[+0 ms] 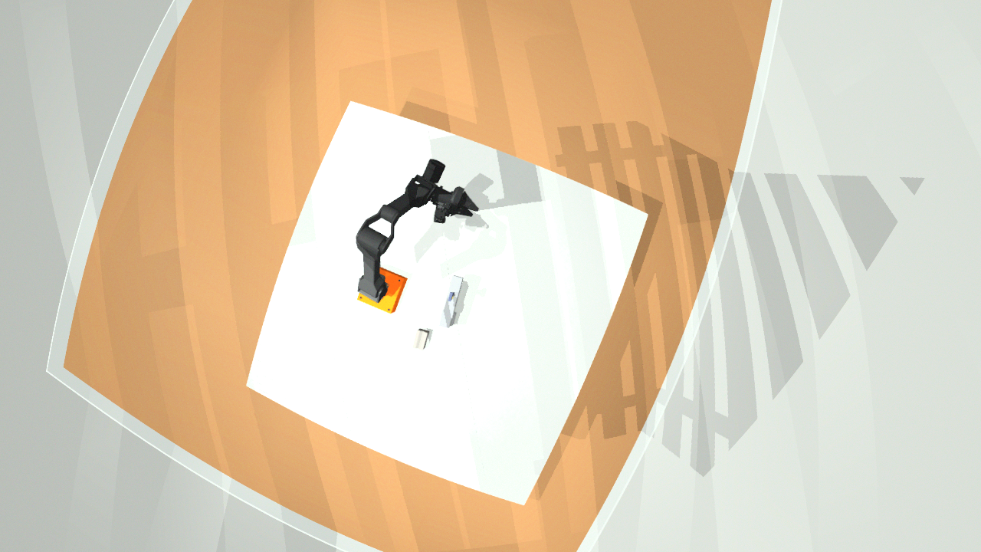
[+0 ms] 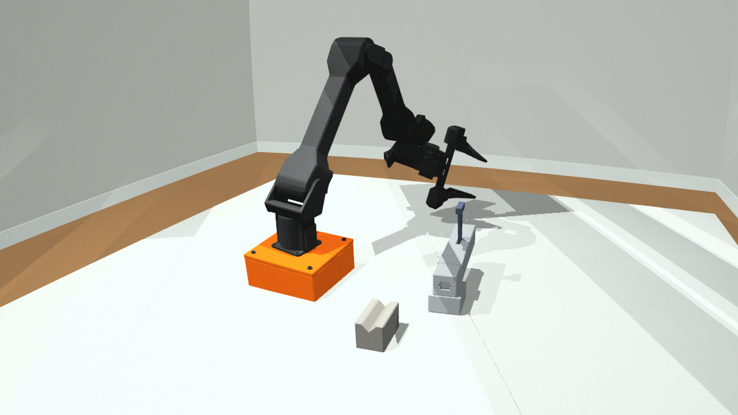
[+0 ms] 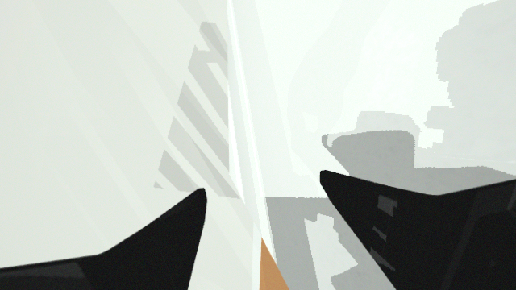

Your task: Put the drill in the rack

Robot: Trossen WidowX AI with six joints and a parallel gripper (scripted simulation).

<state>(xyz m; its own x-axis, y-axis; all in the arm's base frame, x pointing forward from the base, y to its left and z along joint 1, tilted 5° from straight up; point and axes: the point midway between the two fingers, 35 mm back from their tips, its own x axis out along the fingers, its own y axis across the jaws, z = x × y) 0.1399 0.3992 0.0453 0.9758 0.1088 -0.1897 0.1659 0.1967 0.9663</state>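
My gripper tip is now 28 cm to the left of the dark blue key and 7 cm short of it. The rest, counted from my gripper tip: pale grey block 31 cm to the right, 8 cm ahead, 5 cm below; then grey v-grooved rack 49 cm to the right, 8 cm below, 5 cm ahead; then drill 33 cm to the right, 9 cm ahead, 5 cm below.
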